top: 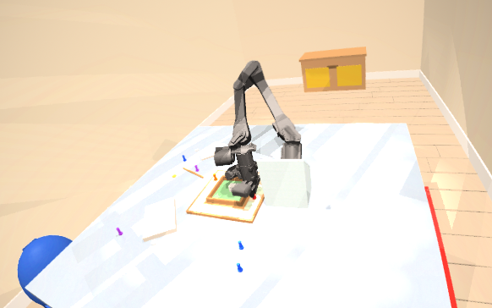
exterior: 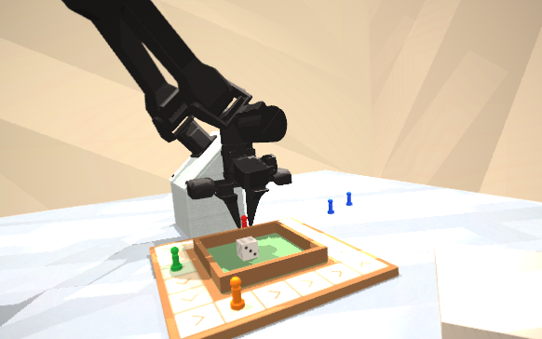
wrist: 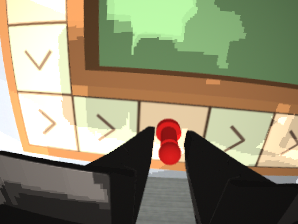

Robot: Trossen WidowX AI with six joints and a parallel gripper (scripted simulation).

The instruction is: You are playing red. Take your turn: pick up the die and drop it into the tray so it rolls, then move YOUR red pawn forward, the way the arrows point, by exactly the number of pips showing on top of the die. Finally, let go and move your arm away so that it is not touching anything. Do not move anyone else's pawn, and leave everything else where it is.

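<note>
Right now my gripper tip is right at the red pawn. From my gripper tip the other things lie so: green pawn: 70 mm ahead, 140 mm to the right; orange pawn: 210 mm ahead, 110 mm to the right; white die: 100 mm ahead, 40 mm to the right.
</note>
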